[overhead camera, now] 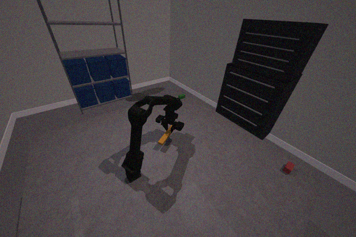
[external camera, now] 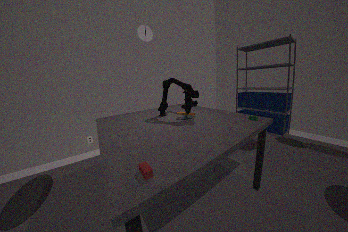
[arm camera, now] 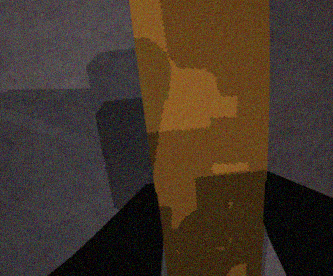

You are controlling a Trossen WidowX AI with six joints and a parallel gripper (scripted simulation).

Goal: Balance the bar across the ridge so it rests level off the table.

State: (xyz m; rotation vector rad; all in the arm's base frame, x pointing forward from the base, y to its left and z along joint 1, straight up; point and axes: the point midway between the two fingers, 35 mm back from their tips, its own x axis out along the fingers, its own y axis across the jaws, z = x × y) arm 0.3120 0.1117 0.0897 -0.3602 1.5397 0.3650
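Right now my gripper tip is 3 cm past the orange bar and 1 cm to the left of it. Round my gripper tip: red block 43 cm ahead, 61 cm to the right, 4 cm below; then green block 43 cm ahead, 39 cm to the left, 4 cm below.
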